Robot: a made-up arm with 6 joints.
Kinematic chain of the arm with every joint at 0, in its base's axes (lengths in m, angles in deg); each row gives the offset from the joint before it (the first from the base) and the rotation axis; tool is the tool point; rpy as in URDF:
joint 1: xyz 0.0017 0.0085 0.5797 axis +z
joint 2: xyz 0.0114 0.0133 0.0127 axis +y
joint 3: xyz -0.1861 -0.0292 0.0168 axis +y
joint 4: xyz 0.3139 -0.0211 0.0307 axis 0.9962 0 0.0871
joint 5: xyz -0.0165 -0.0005 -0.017 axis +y
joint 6: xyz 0.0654 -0.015 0 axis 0.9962 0 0.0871
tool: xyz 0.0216 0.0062 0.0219 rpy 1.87 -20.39 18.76
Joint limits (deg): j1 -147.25..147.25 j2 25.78..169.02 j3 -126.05..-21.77 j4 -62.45..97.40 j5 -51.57..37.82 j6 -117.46..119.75
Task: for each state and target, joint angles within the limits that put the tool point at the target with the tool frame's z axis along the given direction. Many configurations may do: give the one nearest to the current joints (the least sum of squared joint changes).
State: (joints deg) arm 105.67 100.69 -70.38 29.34 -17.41 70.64
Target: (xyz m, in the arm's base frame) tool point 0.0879 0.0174 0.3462 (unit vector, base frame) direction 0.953 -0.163 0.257
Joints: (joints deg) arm 55.78 134.43 -21.77 9.36 -15.31 48.90
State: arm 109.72 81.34 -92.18 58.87 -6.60 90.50
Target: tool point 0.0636 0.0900 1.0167 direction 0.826 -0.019 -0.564
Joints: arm 109.67 34.22 -82.98 39.67 -38.12 33.86
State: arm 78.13 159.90 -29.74 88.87 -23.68 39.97
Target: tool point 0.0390 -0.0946 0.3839 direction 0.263 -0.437 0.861
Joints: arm 73.55 161.69 -21.92 85.32 -20.73 56.22
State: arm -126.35 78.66 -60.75 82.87 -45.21 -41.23
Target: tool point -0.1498 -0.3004 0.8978 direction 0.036 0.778 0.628
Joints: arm -104.74 77.00 -88.13 72.15 -33.91 -56.73
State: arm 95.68 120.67 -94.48 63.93 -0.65 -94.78
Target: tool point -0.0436 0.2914 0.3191 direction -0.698 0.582 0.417
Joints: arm 104.50 143.50 -65.46 70.88 -14.89 -108.82
